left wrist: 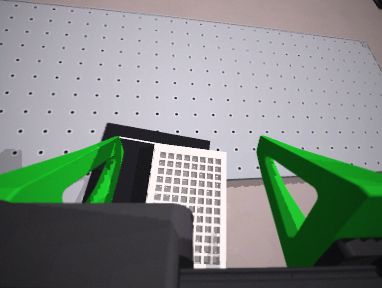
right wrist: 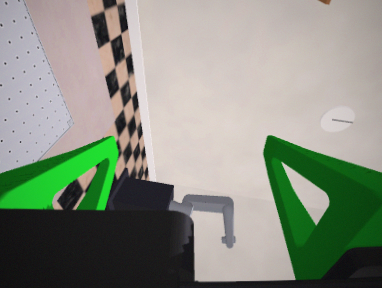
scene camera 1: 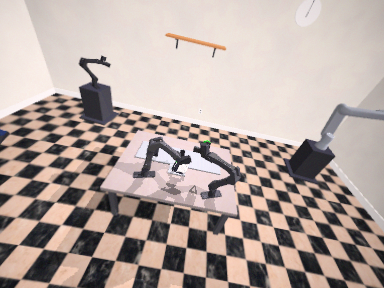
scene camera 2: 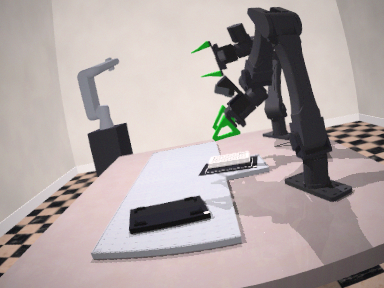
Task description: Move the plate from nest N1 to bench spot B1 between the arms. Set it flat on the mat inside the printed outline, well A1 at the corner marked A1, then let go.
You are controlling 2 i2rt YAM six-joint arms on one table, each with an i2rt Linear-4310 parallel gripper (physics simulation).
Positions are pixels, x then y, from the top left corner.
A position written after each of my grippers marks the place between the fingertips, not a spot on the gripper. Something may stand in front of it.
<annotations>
My left gripper (scene camera 2: 213, 134) is open, holding nothing. Also in view: a white well plate (left wrist: 196, 178). My right gripper (right wrist: 190, 144) is open and holds nothing.
</annotations>
